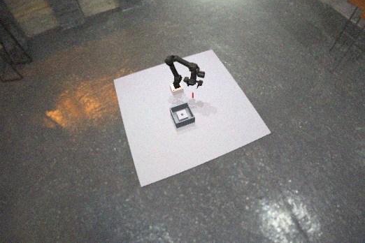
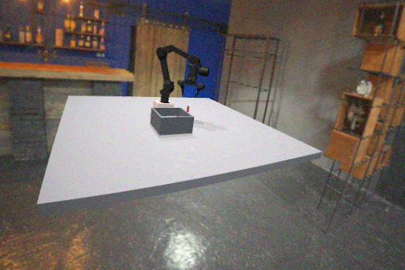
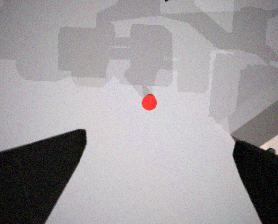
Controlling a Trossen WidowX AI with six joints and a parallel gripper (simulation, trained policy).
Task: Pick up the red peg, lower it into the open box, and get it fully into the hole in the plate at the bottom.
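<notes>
The red peg lies 2 cm ahead of my gripper tip, 1 cm to the right of it and 10 cm below it. Round my gripper tip: plate 19 cm ahead, 21 cm to the right, 10 cm below; then grey box 19 cm ahead, 21 cm to the right, 12 cm below.
</notes>
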